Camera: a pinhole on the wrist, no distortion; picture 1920 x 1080 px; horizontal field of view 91.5 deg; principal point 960.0 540.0 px. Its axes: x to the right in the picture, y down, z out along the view. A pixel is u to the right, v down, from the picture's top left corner.
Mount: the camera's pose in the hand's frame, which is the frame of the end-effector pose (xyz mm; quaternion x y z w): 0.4 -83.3 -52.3 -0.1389 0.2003 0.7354 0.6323
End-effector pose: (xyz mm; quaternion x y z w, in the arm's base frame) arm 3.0 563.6 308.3 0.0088 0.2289 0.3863 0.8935
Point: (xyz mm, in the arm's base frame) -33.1 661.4 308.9
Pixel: 1825 117
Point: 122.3 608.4 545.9
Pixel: 728 606
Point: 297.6 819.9 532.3
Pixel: 650 55
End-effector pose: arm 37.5 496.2 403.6 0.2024 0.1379 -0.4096 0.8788
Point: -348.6 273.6 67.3
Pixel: behind the camera
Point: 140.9 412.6 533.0
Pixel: 1030 330
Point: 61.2 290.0 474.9
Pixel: 388 81
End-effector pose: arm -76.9 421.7 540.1 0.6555 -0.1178 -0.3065 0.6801
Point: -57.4 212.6 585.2
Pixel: 975 141
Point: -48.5 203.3 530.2
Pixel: 795 22
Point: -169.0 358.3 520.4
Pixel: 793 809
